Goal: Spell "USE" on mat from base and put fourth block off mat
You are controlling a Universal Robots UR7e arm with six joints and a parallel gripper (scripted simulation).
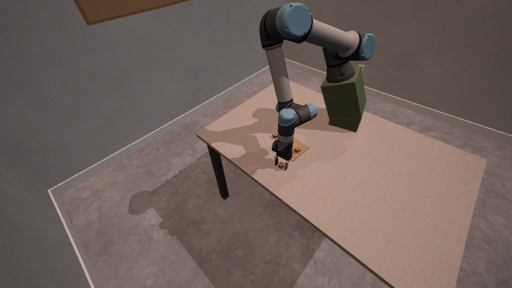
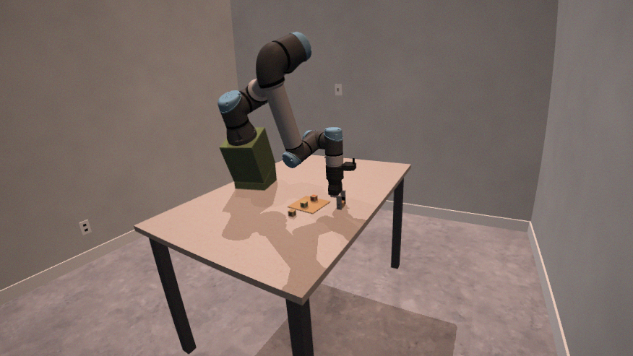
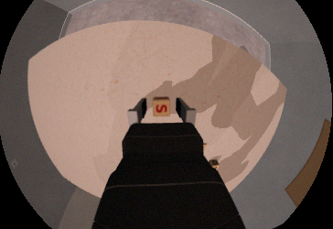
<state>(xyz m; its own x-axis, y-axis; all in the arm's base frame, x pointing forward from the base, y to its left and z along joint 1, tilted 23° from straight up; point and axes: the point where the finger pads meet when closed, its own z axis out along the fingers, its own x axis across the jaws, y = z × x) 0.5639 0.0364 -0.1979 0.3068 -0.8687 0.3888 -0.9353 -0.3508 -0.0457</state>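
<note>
My hand is 130 mm past the mat, 60 mm to the left of it and 20 mm above it.
</note>
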